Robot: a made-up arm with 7 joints.
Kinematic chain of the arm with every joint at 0, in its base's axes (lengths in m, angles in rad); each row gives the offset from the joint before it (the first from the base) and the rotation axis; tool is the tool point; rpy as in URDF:
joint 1: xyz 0.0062 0.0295 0.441 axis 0 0.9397 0.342
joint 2: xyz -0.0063 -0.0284 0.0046 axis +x
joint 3: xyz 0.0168 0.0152 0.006 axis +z
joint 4: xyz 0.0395 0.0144 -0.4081 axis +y
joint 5: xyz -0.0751 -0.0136 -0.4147 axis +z
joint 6: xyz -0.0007 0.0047 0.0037 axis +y
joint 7: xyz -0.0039 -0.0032 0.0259 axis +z
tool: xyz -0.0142 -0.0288 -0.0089 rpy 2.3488 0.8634 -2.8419
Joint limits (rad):
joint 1: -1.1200..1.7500
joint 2: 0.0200..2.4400
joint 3: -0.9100..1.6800
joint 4: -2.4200..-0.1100
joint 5: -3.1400..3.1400
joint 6: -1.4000..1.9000
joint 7: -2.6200..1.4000
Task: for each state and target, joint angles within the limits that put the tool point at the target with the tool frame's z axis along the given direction. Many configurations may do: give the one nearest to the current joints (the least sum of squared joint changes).
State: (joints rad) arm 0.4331 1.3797 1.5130 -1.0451 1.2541 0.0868 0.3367
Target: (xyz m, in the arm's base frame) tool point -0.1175 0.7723 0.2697 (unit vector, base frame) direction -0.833 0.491 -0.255
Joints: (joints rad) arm 0.5163 1.1317 1.1522 -0.4666 1.0518 -0.3573 0.6185
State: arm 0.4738 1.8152 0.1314 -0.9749 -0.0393 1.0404 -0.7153
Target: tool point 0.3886 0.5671 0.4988 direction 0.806 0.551 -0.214
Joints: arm 0.5184 2.0270 -0.0404 -1.3400 0.0841 1.3264 -1.1506
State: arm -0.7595 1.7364 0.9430 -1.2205 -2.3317 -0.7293 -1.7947
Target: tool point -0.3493 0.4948 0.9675 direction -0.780 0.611 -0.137
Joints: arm -1.1126 2.4270 0.6269 -0.4047 -2.8283 0.1234 -2.1980
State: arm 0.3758 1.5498 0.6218 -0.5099 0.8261 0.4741 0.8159
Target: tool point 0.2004 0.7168 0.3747 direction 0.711 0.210 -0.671
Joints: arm -0.0739 0.9535 1.0583 -1.0884 1.4688 0.3014 1.3403
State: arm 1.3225 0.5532 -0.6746 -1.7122 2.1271 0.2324 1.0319
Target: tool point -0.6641 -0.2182 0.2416 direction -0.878 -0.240 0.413
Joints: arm 1.7454 0.3056 -0.9100 -0.9502 1.5800 0.1337 0.5753
